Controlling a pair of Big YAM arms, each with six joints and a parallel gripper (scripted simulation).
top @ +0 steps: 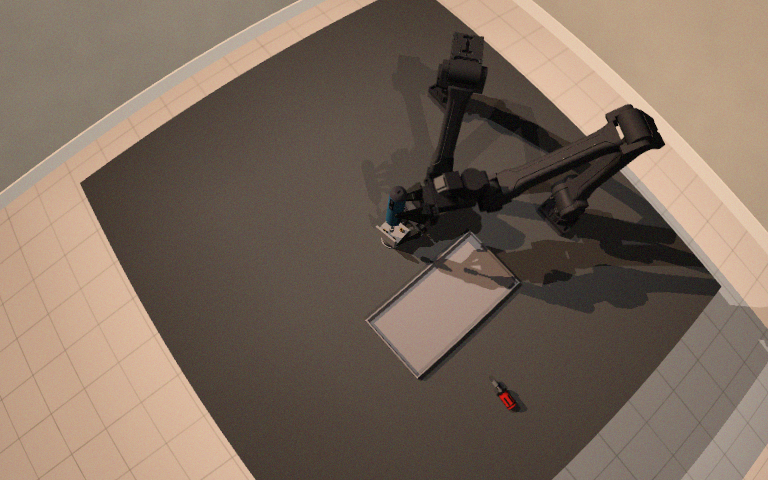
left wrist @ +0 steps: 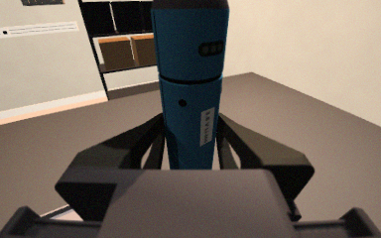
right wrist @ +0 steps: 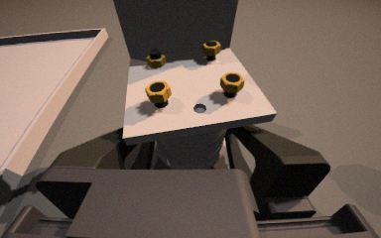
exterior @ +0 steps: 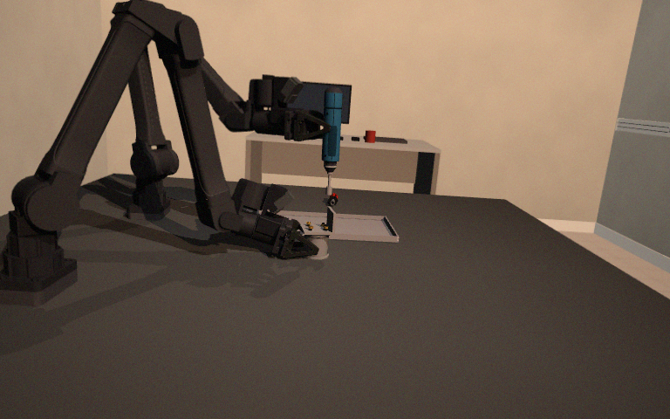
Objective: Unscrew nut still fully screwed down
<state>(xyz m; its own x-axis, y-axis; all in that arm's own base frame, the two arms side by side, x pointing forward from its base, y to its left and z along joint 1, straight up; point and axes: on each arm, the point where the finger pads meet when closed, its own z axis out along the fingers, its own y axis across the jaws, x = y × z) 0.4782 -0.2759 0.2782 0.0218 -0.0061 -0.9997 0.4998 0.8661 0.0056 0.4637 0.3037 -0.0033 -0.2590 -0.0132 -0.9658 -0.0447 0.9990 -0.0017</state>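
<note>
The joint module is 10 mm above my right hand. Also, from my right hand: nut 20 mm ahead, 20 mm to the left, 50 mm above; then grey bracket 50 mm above; then tip 20 mm ahead, 20 mm to the left, 140 mm above.
</note>
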